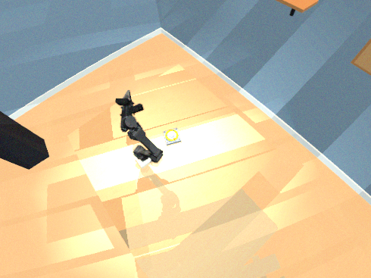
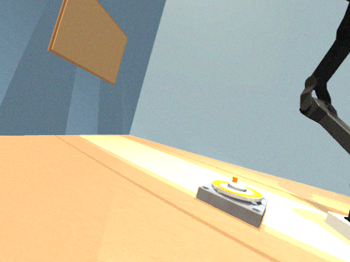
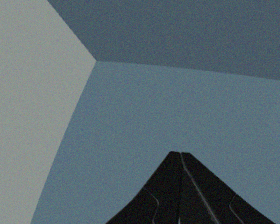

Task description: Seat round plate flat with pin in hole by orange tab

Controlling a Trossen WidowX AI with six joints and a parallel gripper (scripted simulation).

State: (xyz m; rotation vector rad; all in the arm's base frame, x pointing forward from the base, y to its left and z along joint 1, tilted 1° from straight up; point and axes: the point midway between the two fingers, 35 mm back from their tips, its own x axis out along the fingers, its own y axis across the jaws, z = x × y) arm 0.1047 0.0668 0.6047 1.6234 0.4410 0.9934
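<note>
The grey square base lies 14 cm ahead of my gripper tip, 7 cm to the right of it and 62 cm below it.
</note>
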